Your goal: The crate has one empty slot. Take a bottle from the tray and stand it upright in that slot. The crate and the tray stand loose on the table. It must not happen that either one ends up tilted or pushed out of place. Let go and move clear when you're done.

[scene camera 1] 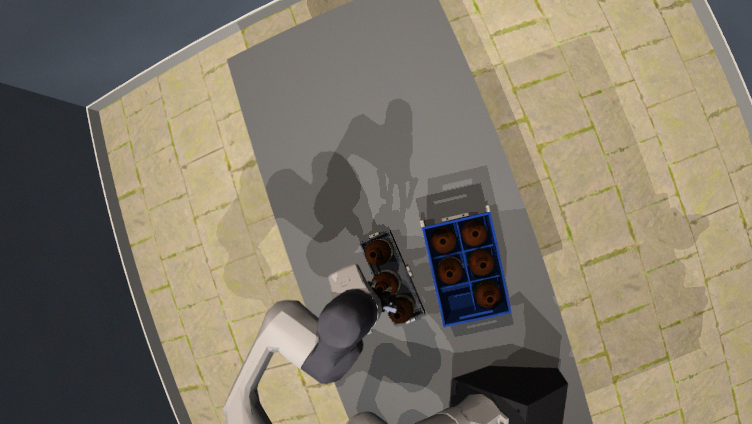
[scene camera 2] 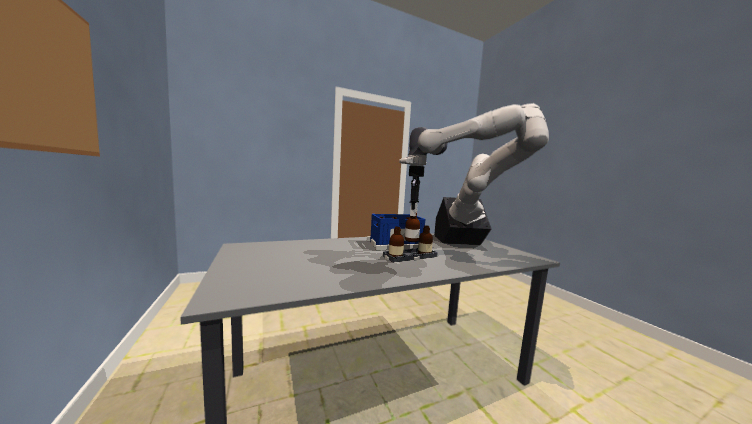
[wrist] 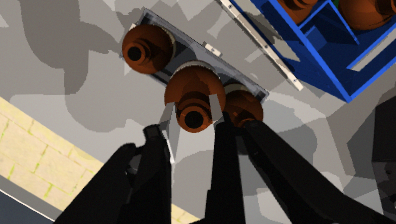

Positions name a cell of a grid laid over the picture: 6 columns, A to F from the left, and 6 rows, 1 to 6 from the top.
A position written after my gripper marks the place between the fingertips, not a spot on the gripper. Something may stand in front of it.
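My gripper (wrist: C3) is there to be seen, and so is a brown bottle (wrist: C3). I see a dark tray (scene camera 1: D4), which the wrist view shows too (wrist: C2). A blue crate (scene camera 2: D4) is also part of what I can see.
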